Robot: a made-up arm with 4 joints.
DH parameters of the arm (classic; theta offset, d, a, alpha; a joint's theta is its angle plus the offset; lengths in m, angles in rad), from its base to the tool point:
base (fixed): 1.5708 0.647 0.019 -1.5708
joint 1: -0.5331 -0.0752 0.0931 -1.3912
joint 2: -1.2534 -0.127 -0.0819 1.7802
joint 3: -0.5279 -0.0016 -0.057 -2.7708
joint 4: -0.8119 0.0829 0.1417 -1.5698
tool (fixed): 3.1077 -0.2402 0 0
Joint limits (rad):
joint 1: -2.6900..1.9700
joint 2: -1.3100..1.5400
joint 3: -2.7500..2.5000
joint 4: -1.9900..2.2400
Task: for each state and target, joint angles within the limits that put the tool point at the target. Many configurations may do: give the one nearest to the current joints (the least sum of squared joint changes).
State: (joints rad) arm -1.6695 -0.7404 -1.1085 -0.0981
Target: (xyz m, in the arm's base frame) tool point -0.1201 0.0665 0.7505
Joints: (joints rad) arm -1.0110 -0.1101 -1.3526 -0.6340
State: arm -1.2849 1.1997 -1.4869 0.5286
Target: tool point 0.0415 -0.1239 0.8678
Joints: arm -1.6694 1.3941 -0.5895 0.3666
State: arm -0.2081 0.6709 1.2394 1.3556
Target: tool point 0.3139 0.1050 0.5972
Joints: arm -0.4514 -0.1309 1.7743 0.9581
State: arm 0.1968 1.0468 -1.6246 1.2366
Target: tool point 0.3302 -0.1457 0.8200
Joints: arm 0.0134 0.7361 -1.9613 1.8130
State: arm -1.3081 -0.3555 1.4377 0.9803
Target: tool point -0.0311 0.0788 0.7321
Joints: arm -0.5593 -0.2221 0.5800 1.3855
